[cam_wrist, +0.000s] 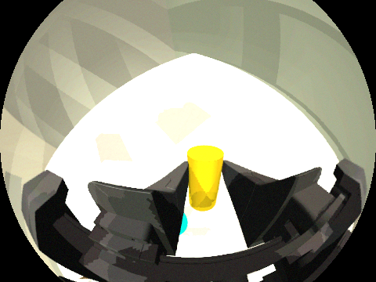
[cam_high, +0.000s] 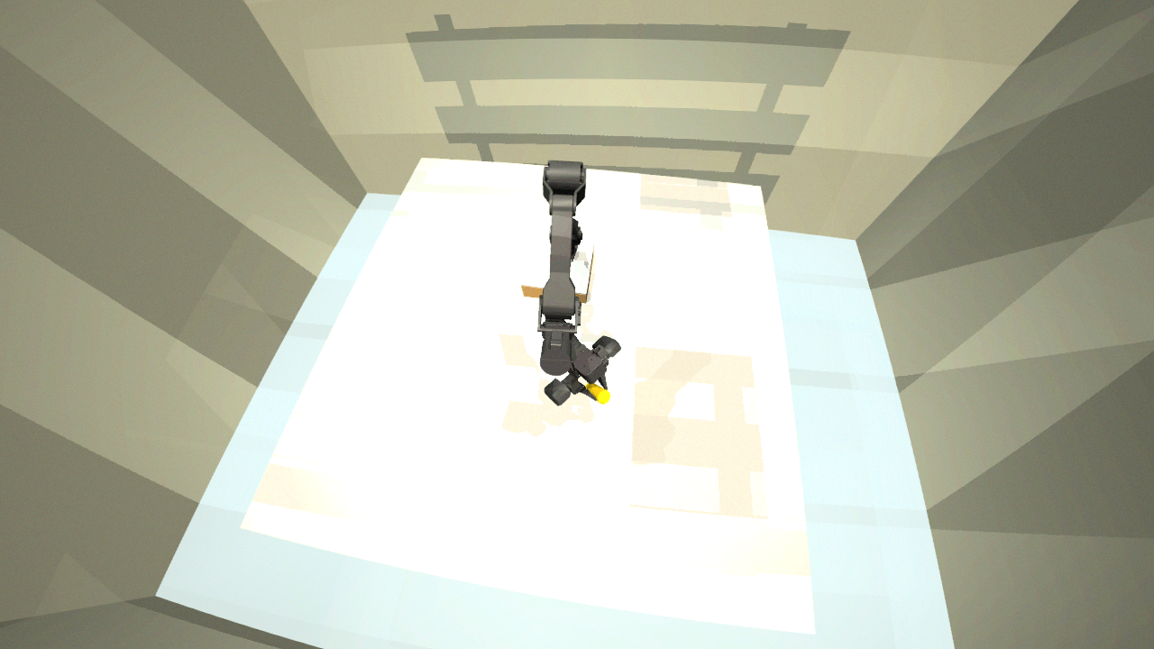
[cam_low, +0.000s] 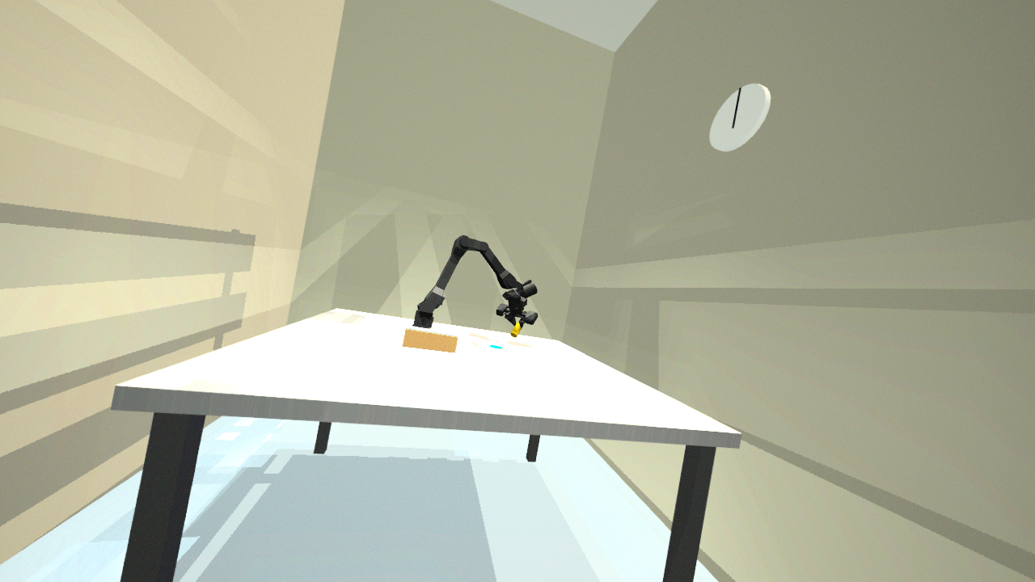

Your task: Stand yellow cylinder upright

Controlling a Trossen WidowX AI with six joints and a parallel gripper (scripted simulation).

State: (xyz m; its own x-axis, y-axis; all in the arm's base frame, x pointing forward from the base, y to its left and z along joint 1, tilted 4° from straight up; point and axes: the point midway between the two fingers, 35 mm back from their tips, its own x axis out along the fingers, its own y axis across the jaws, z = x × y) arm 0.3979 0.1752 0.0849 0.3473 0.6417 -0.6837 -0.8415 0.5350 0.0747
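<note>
The cyan circle is 10 cm below my gripper tip, 9 cm behind it and 4 cm to the right of it. The rest, counted from my gripper tip: yellow cylinder: 2 cm below, 1 cm to the right, 1 cm behind.
</note>
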